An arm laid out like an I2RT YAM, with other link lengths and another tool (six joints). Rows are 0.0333 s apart.
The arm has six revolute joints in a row. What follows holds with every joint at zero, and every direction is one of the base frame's. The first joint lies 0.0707 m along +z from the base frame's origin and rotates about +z. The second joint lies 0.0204 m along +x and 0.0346 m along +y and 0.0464 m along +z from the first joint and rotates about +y. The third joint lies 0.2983 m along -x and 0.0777 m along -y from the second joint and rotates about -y. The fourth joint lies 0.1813 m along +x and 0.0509 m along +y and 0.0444 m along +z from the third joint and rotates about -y. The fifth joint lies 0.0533 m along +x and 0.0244 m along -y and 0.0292 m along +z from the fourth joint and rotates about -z. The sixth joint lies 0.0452 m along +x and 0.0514 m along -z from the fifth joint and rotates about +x. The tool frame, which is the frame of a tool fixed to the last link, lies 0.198 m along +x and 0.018 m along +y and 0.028 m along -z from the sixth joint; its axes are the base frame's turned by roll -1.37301, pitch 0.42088 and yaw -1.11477 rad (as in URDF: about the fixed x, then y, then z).
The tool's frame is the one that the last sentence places.
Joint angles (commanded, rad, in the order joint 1, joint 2, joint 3, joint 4, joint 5, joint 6), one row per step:
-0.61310, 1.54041, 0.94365, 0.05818, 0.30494, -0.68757
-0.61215, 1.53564, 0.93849, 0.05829, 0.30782, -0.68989
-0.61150, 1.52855, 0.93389, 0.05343, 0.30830, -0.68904
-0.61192, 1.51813, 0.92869, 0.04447, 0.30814, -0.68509
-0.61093, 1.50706, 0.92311, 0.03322, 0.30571, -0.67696
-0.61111, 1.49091, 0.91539, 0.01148, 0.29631, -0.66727
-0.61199, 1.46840, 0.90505, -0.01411, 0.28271, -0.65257
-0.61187, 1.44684, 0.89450, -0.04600, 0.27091, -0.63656
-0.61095, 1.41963, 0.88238, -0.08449, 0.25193, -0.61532
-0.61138, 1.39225, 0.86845, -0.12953, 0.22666, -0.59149
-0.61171, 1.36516, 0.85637, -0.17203, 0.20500, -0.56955
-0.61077, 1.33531, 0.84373, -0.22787, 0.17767, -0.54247
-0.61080, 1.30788, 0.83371, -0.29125, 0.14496, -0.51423
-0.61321, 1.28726, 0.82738, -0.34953, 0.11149, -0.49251
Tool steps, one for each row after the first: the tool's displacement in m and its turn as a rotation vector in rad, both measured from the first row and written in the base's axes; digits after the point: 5 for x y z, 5 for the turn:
-0.00153, 0.00064, -0.00004, -0.00220, 0.00274, -0.00039
-0.00337, 0.00215, -0.00019, -0.00062, 0.00422, -0.00056
-0.00624, 0.00415, -0.00026, 0.00355, 0.00440, -0.00278
-0.00863, 0.00730, -0.00088, 0.01191, 0.00259, -0.00373
-0.01238, 0.01287, -0.00302, 0.02839, 0.00383, -0.00082
-0.01688, 0.02004, -0.00495, 0.04941, 0.00041, 0.00223
-0.02254, 0.02806, -0.00863, 0.07474, 0.00280, 0.00357
-0.02834, 0.03880, -0.01267, 0.10768, 0.00169, 0.00838
-0.03512, 0.05159, -0.01892, 0.15012, 0.00377, 0.01441
-0.04191, 0.06337, -0.02390, 0.18797, 0.00506, 0.01781
-0.05027, 0.07865, -0.03090, 0.23829, 0.01068, 0.02211
-0.05925, 0.09565, -0.03889, 0.29707, 0.02010, 0.02652
-0.06733, 0.11121, -0.04608, 0.35269, 0.03157, 0.03133

